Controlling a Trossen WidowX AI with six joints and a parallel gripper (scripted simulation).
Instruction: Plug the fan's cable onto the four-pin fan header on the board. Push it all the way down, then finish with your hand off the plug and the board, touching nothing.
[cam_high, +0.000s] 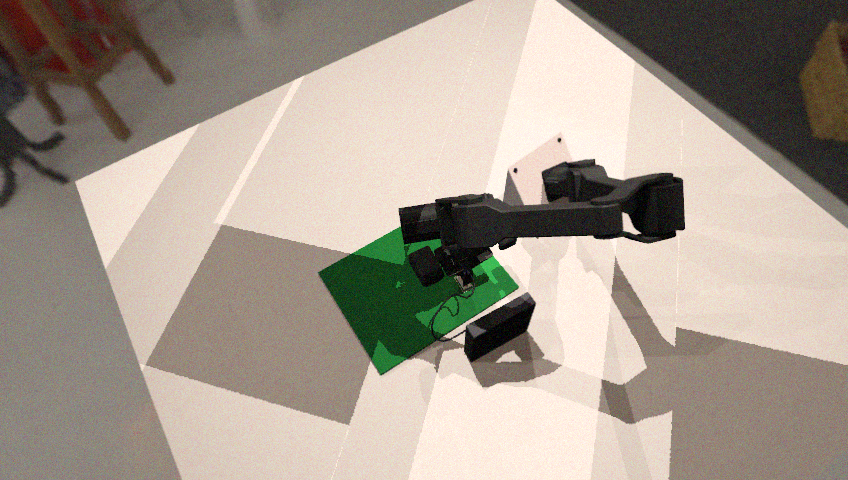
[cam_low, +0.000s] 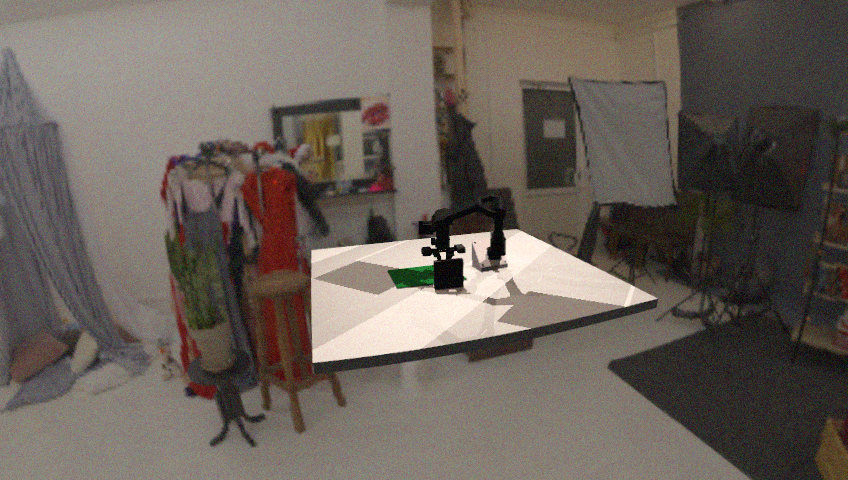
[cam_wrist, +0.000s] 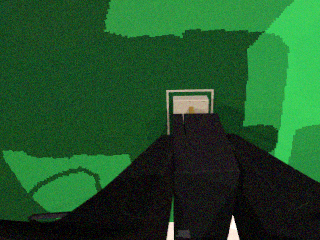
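Now: the white four-pin header 10 mm to the left of my gripper tip and 40 mm below it. Also, from my gripper tip: fan plug (10 mm to the left, 10 mm above); then black fan (10 mm ahead, 130 mm to the left, 20 mm above); then green board (70 mm ahead, 50 mm to the right, 50 mm below).
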